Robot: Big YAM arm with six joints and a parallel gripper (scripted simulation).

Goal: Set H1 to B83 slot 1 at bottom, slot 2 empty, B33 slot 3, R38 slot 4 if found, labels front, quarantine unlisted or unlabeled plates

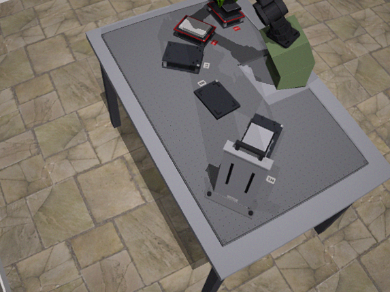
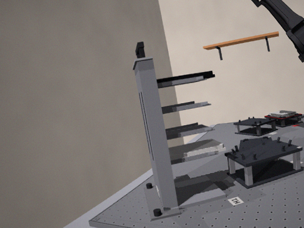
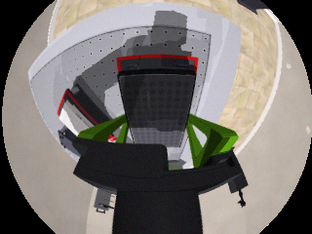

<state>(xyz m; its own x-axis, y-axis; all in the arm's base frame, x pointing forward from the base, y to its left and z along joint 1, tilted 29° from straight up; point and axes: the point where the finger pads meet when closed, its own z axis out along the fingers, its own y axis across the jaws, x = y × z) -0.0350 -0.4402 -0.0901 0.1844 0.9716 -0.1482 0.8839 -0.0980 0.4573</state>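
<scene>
The red-edged nest lies 50 mm below my hand. Round my hand: deck label N6: 390 mm ahead, 250 mm to the left, 80 mm below; then H1 deck label: 500 mm ahead, 750 mm to the left, 80 mm below; then landing nest L1: 370 mm ahead, 110 mm to the left, 40 mm below.
</scene>
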